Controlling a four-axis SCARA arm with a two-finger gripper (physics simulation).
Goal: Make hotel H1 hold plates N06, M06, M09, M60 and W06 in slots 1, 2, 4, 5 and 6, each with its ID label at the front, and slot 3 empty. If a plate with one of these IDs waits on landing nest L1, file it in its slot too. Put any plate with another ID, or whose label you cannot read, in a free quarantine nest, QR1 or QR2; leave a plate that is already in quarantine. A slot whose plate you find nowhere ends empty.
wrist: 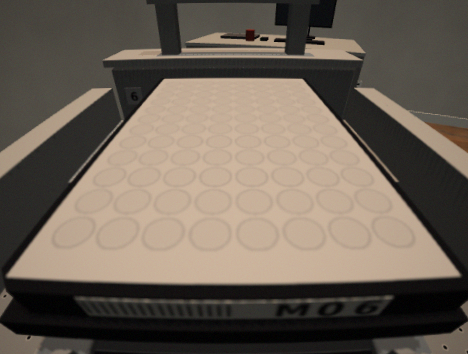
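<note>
Plate M06 (pixel 234 265) fills the middle of the wrist view, with a pale top marked with rings and a dark rim. Its ID label (pixel 235 307) faces the camera and reads M06. My gripper (pixel 233 108) is shut on plate M06; parts of its fingers show, blurred, at the bottom edge. The plate looks level, between the side walls of hotel H1 (pixel 233 63). A tag (pixel 134 96) reading 6 is on the hotel's back panel, behind the plate's far left corner. The plate hides whatever lies beneath it. L1, QR1 and QR2 do not show.
The hotel's left wall (pixel 55 127) and right wall (pixel 417 125) run close along both sides of the plate. Two grey posts (pixel 168 30) (pixel 297 30) rise behind the back panel. Beyond stand a desk (pixel 345 46) with a red object (pixel 250 35) and a dark monitor (pixel 312 15).
</note>
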